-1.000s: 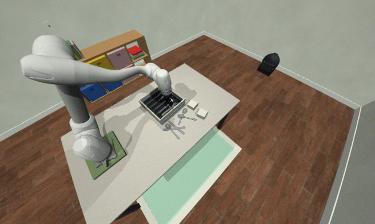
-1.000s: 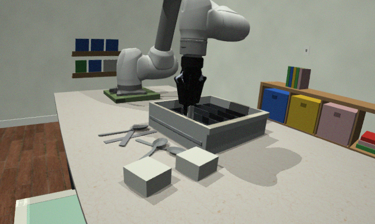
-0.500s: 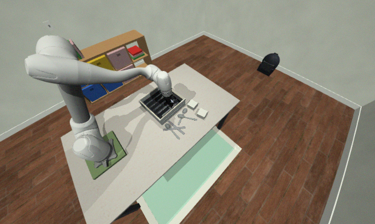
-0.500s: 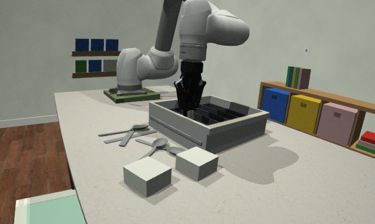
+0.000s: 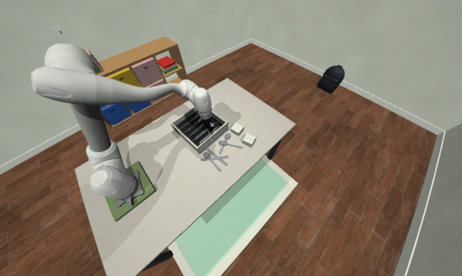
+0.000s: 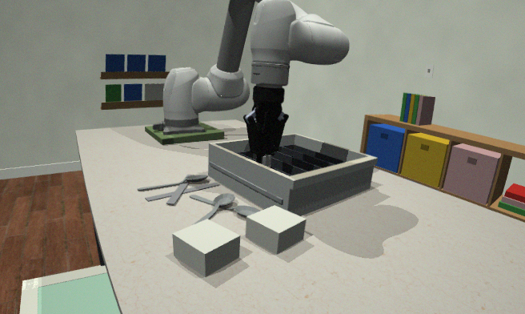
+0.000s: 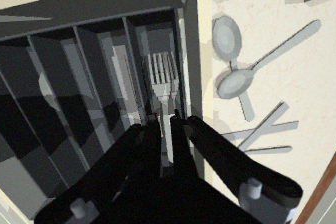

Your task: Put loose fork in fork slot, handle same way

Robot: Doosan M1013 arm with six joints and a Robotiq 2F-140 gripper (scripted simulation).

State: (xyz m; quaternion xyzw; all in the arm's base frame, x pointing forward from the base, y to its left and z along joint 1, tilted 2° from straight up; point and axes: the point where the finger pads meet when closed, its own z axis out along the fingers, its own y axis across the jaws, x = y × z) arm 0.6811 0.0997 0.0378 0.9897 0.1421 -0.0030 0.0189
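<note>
The cutlery tray lies 5 cm behind my hand, 11 cm to the left of it and 2 cm below it.
</note>
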